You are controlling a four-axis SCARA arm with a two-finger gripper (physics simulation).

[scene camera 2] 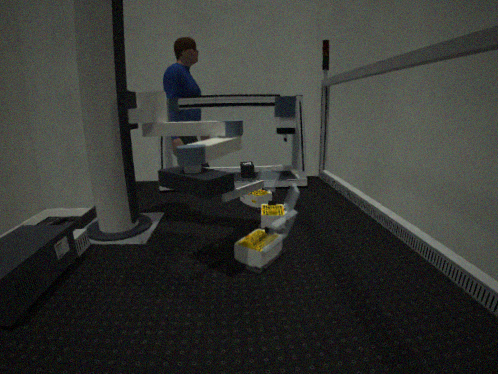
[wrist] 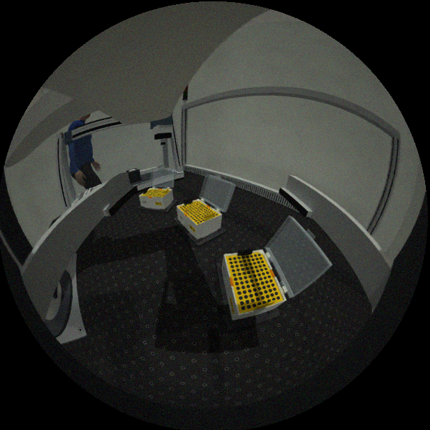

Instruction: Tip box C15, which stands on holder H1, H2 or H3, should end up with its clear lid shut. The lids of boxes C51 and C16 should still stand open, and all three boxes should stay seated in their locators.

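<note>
The nearest box, C15, stands on a dark holder with yellow tip rack showing; its clear lid stands open on the right in the wrist view. The middle box and the far box are C51 and C16, but I cannot tell which is which. The middle lid and the far lid also stand open. All three boxes look upright on their places. My gripper is wide open and empty, above and beside the boxes. One finger is hidden in the scene view.
The robot column stands at the left, near a dark equipment case. A gantry with a small black block is behind. A person in blue stands beyond. A guard rail runs along the right.
</note>
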